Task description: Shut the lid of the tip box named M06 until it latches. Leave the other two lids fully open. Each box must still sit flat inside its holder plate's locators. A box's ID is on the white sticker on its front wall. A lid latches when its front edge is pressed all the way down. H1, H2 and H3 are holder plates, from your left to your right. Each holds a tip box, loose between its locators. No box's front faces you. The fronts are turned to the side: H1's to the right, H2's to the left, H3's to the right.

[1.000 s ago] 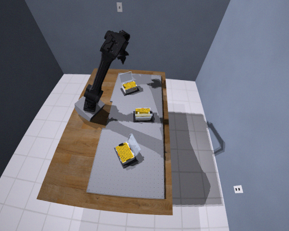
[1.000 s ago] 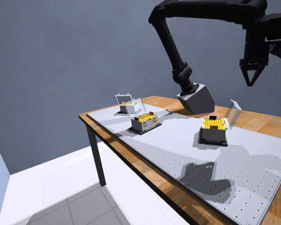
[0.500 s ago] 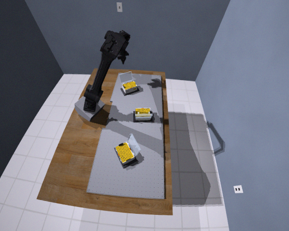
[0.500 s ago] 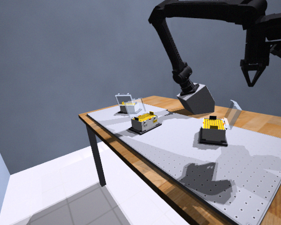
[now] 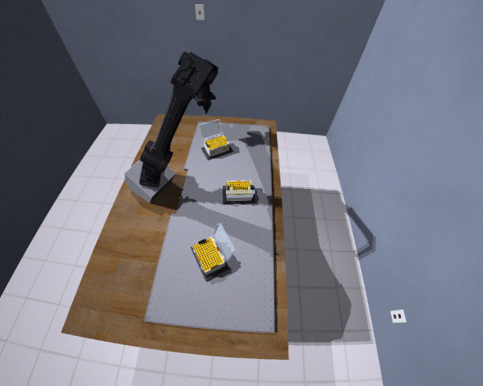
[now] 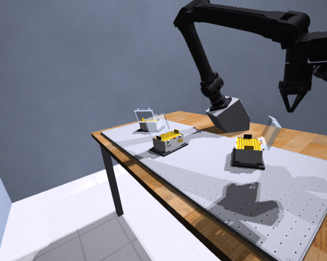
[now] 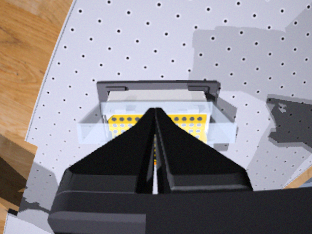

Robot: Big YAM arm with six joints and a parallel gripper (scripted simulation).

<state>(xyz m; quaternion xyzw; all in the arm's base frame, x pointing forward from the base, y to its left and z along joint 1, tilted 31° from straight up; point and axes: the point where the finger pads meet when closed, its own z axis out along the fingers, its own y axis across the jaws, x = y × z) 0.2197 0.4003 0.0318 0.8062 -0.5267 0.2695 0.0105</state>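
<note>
Now: the lid 80 mm below my hand, 50 mm to the right of it and 20 mm ahead of it. From my hand the other things lie so: yellow tip rack (120 mm below, 110 mm to the right, 40 mm ahead).
</note>
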